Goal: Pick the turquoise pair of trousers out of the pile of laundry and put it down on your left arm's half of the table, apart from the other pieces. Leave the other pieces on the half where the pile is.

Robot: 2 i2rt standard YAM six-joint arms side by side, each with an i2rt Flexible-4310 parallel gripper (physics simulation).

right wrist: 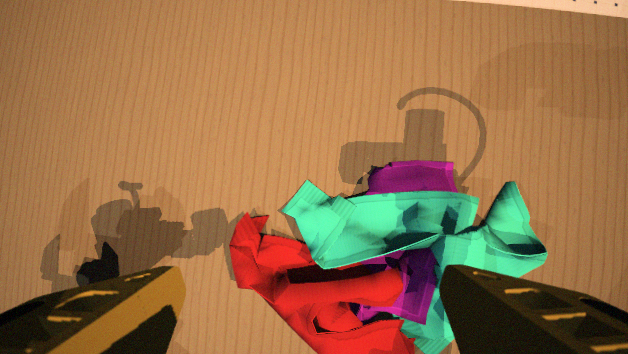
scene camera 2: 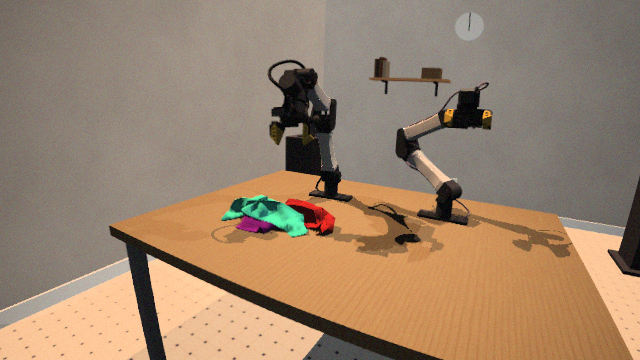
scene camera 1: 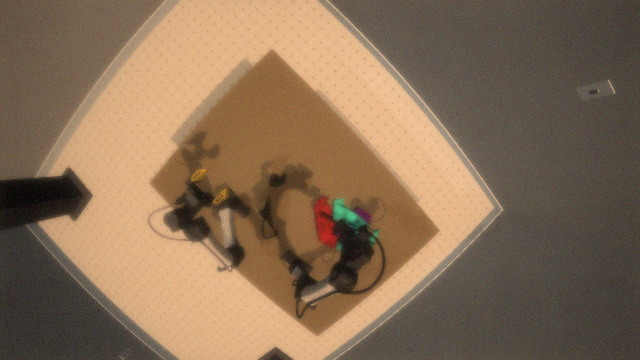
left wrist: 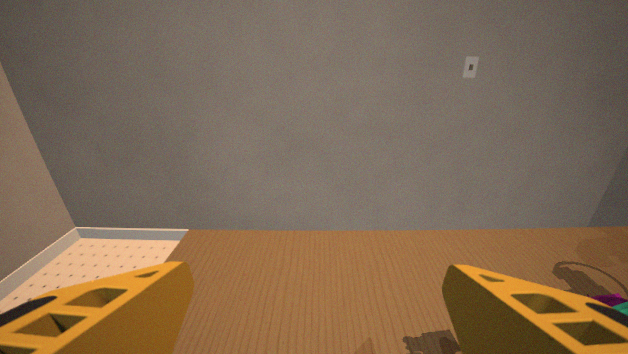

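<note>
The turquoise trousers (scene camera 1: 350,214) (scene camera 2: 272,212) (right wrist: 385,215) lie crumpled on the pile, over the purple piece (scene camera 1: 364,215) (scene camera 2: 254,225) (right wrist: 415,177) and beside the red piece (scene camera 1: 324,225) (scene camera 2: 322,218) (right wrist: 345,295). A turquoise corner (left wrist: 623,310) shows at the right edge of the left wrist view. My right gripper (scene camera 2: 291,141) (right wrist: 312,279) is open and empty, high above the table with its fingers pointing down; the pile's red and turquoise cloth shows between and beyond its fingers. The arm hides it in scene camera 1. My left gripper (scene camera 1: 209,185) (scene camera 2: 468,120) (left wrist: 317,276) is open and empty, raised far from the pile.
The wooden table (scene camera 1: 280,100) (scene camera 2: 475,290) (left wrist: 310,300) (right wrist: 200,100) carries both arm bases and arm shadows. A small black object (scene camera 1: 277,179) (scene camera 2: 408,239) (right wrist: 100,265), perhaps deep shadow, shows between the pile and the left arm. A dark post (scene camera 1: 45,197) stands off the table.
</note>
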